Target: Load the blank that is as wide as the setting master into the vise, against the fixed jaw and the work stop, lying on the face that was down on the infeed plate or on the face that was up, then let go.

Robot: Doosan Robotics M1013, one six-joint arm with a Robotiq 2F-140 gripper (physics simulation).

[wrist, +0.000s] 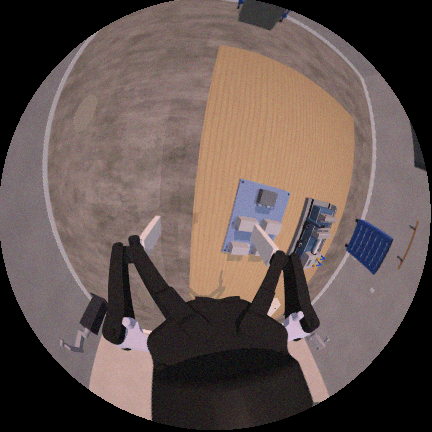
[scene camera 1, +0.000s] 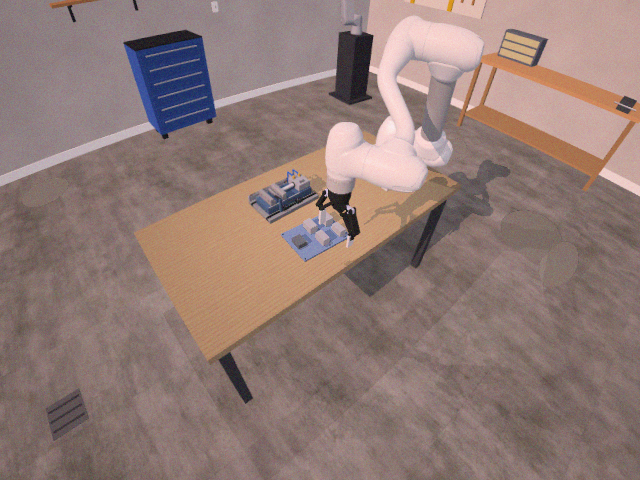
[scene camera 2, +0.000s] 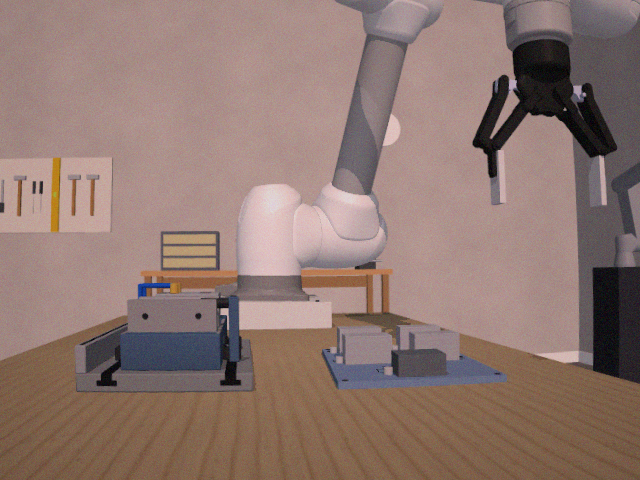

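Where they show: gripper, fingertip midpoint: (wrist: pixel 207 228) (scene camera 1: pixel 335 233) (scene camera 2: pixel 550 205); arm's base, origin of the base link: (scene camera 2: pixel 269 298).
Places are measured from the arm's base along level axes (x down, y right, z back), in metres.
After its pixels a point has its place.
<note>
My gripper (scene camera 1: pixel 336 229) {x -0.147, y -0.360, z -0.701 m} (scene camera 2: pixel 547 191) {x -0.147, y -0.360, z -0.701 m} (wrist: pixel 207 228) {x -0.147, y -0.360, z -0.701 m} is open and empty, above and to the side of the blue infeed plate (scene camera 1: pixel 289 236) {x 0.052, y -0.112, z -0.742 m} (scene camera 2: pixel 361 380) {x 0.052, y -0.101, z -0.761 m} (wrist: pixel 244 191) {x 0.052, y -0.244, z -0.733 m}. Four light grey blanks stand on that plate, including one (scene camera 1: pixel 323 237) {x 0.016, y -0.232, z -0.646 m} (scene camera 2: pixel 434 345) {x 0.031, y -0.214, z -0.656 m} (wrist: pixel 246 223) {x 0.016, y -0.228, z -0.647 m}; in the wrist view a finger partly covers the blanks. A dark grey block (scene camera 1: pixel 299 241) {x 0.027, y -0.182, z -0.737 m} (scene camera 2: pixel 418 363) {x 0.037, y -0.167, z -0.753 m} (wrist: pixel 267 198) {x 0.027, y -0.176, z -0.730 m}, apparently the setting master, lies near the plate's end. Which blank matches its width cannot be told. The blue and grey vise (scene camera 1: pixel 268 198) {x -0.033, y 0.079, z -0.726 m} (scene camera 2: pixel 173 351) {x 0.019, y 0.102, z -0.750 m} (wrist: pixel 313 216) {x 0.017, y 0.053, z -0.705 m} stands beside the plate; no blank is visible in it.
The wooden table (scene camera 1: pixel 217 268) {x 0.060, y -0.078, z -1.082 m} (scene camera 2: pixel 299 423) {x 0.060, y -0.027, z -0.896 m} (wrist: pixel 250 115) {x 0.060, y -0.267, z -0.970 m} carries the plate and vise. Blue bent parts (scene camera 1: pixel 292 173) {x -0.025, y 0.184, z -0.512 m} (scene camera 2: pixel 155 285) {x -0.048, y 0.163, z -0.547 m} stick up at the vise's far end. An upright dark blue bar (scene camera 2: pixel 234 328) {x 0.000, y 0.039, z -0.693 m} stands at the vise's side. A blue cabinet (scene camera 1: pixel 173 82) (wrist: pixel 369 246) stands beyond the table.
</note>
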